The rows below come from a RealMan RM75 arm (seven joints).
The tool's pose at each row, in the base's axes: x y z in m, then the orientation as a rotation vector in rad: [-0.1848, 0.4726, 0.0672, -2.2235, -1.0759, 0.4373]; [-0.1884, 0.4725, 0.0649, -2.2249, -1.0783, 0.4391]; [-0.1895, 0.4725, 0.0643, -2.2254, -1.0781, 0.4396]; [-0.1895, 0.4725, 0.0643, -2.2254, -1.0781, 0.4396]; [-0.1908, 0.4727, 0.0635, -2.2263, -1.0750, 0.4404]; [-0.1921, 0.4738, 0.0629, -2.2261, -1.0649, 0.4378]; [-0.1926, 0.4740, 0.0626, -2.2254, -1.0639, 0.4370]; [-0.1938, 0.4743, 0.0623, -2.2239, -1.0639, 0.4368]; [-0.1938, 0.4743, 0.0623, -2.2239, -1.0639, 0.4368]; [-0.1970, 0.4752, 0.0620, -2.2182, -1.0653, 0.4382]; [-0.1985, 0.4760, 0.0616, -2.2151, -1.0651, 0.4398]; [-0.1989, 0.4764, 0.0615, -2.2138, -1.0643, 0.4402]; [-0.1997, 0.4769, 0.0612, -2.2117, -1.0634, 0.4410]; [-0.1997, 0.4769, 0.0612, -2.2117, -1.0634, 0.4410]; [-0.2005, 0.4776, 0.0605, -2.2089, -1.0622, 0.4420]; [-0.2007, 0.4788, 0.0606, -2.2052, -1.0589, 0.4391]
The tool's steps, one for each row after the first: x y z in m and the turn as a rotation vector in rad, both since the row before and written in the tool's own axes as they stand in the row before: [-0.0022, -0.0005, 0.0036, -0.0018, -0.0024, -0.0003]; [-0.0007, -0.0002, 0.0010, -0.0002, -0.0004, 0.0005]; [0.0000, 0.0000, 0.0000, 0.0000, 0.0000, 0.0000]; [-0.0006, -0.0003, 0.0014, 0.0007, 0.0005, 0.0024]; [0.0001, -0.0009, 0.0016, 0.0039, 0.0056, 0.0051]; [-0.0001, -0.0002, 0.0006, 0.0009, 0.0010, 0.0001]; [-0.0005, -0.0006, 0.0010, 0.0012, 0.0004, -0.0007]; [0.0000, 0.0000, 0.0000, 0.0000, 0.0000, 0.0000]; [-0.0013, -0.0021, 0.0023, 0.0045, -0.0006, -0.0029]; [-0.0003, -0.0010, 0.0014, 0.0030, -0.0005, -0.0008]; [0.0001, -0.0004, 0.0004, 0.0015, 0.0002, 0.0000]; [-0.0001, -0.0005, 0.0009, 0.0023, 0.0001, -0.0002]; [0.0000, 0.0000, 0.0000, 0.0000, 0.0000, 0.0000]; [0.0001, -0.0003, 0.0012, 0.0030, 0.0002, -0.0002]; [0.0008, -0.0007, 0.0005, 0.0039, 0.0039, -0.0004]
